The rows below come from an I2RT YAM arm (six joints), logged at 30 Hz.
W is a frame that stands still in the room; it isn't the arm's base.
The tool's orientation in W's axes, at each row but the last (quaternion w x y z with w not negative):
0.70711, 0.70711, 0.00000, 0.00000
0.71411, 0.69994, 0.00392, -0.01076
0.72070, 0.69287, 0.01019, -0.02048
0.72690, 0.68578, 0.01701, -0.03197
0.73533, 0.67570, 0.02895, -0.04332
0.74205, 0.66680, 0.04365, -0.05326
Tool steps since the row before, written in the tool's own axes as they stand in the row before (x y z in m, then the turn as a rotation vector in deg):
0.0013, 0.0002, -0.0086, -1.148, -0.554, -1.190
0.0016, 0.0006, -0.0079, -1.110, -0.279, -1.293
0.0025, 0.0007, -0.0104, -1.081, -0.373, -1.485
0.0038, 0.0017, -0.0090, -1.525, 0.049, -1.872
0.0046, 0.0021, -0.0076, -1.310, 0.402, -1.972
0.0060, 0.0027, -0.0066, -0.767, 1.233, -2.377
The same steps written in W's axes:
0.0013, 0.0086, 0.0002, -1.148, 1.190, -0.554
0.0017, 0.0079, 0.0004, -1.103, 1.298, -0.282
0.0027, 0.0104, 0.0002, -1.076, 1.486, -0.385
0.0041, 0.0090, 0.0009, -1.482, 1.907, 0.043
0.0049, 0.0076, 0.0010, -1.230, 2.030, 0.363
0.0064, 0.0067, 0.0011, -0.576, 2.509, 1.064

